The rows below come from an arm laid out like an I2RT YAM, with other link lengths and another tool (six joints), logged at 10 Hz.
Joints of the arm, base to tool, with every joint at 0 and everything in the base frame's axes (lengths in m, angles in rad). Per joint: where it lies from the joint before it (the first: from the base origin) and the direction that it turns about. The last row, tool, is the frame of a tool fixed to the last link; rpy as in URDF.
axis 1: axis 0 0 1 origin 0.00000 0.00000 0.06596
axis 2: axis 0 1 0 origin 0.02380 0.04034 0.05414
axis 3: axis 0 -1 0 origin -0.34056 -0.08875 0.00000
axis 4: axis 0 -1 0 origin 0.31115 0.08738 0.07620
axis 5: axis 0 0 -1 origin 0.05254 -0.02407 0.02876
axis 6: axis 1 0 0 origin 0.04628 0.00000 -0.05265
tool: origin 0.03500 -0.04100 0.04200 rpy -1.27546 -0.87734 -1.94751
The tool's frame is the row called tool.
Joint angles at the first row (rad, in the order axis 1, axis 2, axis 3, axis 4, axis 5, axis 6):
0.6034 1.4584 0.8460 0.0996 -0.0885 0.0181
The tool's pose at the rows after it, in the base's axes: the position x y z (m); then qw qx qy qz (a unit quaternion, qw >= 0):
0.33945, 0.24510, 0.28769, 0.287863, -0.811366, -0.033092, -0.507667
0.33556, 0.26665, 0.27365, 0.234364, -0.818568, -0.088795, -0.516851
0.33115, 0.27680, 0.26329, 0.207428, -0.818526, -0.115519, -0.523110
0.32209, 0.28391, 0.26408, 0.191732, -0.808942, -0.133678, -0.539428
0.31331, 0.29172, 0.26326, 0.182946, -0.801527, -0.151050, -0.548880
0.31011, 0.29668, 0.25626, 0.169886, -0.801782, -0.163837, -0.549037
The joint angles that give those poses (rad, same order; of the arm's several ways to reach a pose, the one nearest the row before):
0.6715 1.4873 0.8507 0.1036 -0.0088 -0.1357
0.7212 1.5428 0.8636 0.0890 0.0824 -0.2445
0.7491 1.5706 0.8568 0.1022 0.1347 -0.2948
0.7805 1.5684 0.8447 0.1270 0.1874 -0.3317
0.8104 1.5695 0.8350 0.1465 0.2218 -0.3602
0.8255 1.5853 0.8295 0.1528 0.2462 -0.3807

